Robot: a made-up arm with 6 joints. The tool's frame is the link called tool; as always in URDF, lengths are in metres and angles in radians.
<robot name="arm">
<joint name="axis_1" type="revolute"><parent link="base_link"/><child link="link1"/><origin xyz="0 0 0.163"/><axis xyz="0 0 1"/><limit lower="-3.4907" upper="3.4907"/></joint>
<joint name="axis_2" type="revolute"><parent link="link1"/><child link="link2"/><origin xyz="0 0 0"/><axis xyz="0 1 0"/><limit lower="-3.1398" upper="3.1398"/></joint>
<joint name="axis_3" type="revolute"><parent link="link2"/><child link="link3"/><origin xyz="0 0 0.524"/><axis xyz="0 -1 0"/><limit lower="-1.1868" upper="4.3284"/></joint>
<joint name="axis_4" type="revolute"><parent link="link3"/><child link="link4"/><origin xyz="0 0 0"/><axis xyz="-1 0 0"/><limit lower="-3.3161" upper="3.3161"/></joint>
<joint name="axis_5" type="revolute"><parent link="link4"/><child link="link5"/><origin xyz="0.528 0 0"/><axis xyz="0 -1 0"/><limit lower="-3.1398" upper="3.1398"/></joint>
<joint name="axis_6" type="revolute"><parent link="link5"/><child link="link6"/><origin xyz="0 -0.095 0"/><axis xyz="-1 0 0"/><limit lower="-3.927" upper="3.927"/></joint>
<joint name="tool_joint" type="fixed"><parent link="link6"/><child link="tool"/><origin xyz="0 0 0"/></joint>
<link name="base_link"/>
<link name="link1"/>
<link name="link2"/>
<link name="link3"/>
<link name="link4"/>
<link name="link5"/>
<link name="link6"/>
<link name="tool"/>
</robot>
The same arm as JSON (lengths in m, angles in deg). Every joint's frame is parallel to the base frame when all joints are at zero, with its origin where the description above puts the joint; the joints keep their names.
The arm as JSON. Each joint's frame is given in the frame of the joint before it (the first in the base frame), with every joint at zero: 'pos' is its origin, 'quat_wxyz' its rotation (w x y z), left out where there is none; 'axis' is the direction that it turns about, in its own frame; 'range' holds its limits. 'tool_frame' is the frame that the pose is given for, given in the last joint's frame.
{
  "length_unit": "m",
  "angle_unit": "deg",
  "joints": [
    {
      "joint": "axis_1",
      "pos": [
        0.0,
        0.0,
        0.163
      ],
      "axis": "+z",
      "range": [
        -200.0,
        200.0
      ]
    },
    {
      "joint": "axis_2",
      "pos": [
        0.0,
        0.0,
        0.0
      ],
      "axis": "+y",
      "range": [
        -179.9,
        179.9
      ]
    },
    {
      "joint": "axis_3",
      "pos": [
        0.0,
        0.0,
        0.524
      ],
      "axis": "-y",
      "range": [
        -68.0,
        248.0
      ]
    },
    {
      "joint": "axis_4",
      "pos": [
        0.0,
        0.0,
        0.0
      ],
      "axis": "-x",
      "range": [
        -190.0,
        190.0
      ]
    },
    {
      "joint": "axis_5",
      "pos": [
        0.528,
        0.0,
        0.0
      ],
      "axis": "-y",
      "range": [
        -179.9,
        179.9
      ]
    },
    {
      "joint": "axis_6",
      "pos": [
        0.0,
        -0.095,
        0.0
      ],
      "axis": "-x",
      "range": [
        -225.0,
        225.0
      ]
    }
  ],
  "tool_frame": {
    "pos": [
      0.0,
      0.0,
      0.0
    ]
  }
}

